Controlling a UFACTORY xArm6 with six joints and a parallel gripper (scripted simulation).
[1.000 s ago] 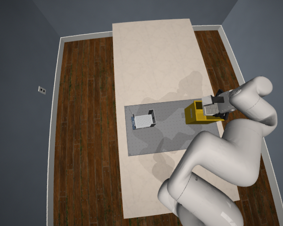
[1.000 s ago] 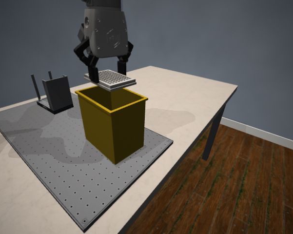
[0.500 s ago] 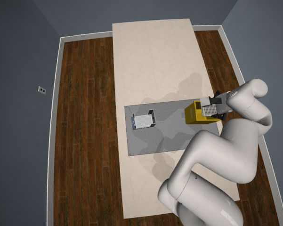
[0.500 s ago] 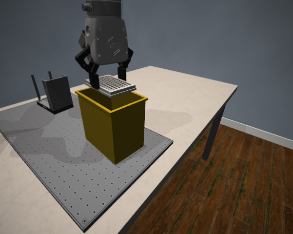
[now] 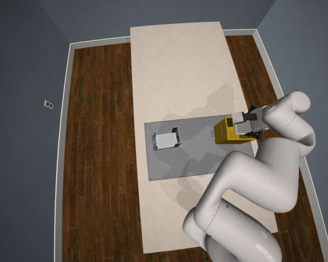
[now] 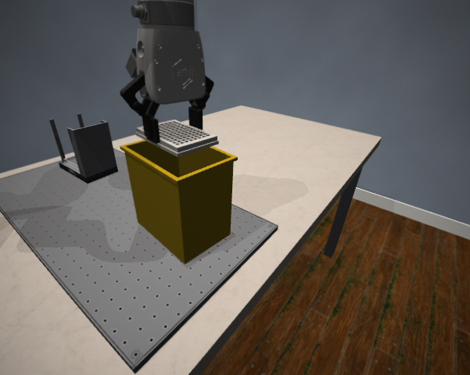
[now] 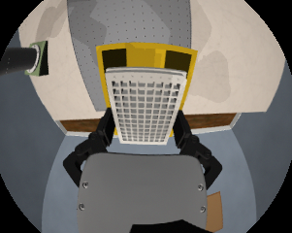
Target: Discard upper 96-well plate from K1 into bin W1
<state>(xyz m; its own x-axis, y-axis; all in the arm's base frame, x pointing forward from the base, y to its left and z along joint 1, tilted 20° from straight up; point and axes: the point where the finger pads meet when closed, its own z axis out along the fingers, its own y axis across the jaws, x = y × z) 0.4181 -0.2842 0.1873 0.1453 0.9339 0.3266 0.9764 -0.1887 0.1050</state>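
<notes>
Now: the yellow plastics bin W1 130 mm below my hand. Round my hand: white 96-well plate 10 mm below.
</notes>
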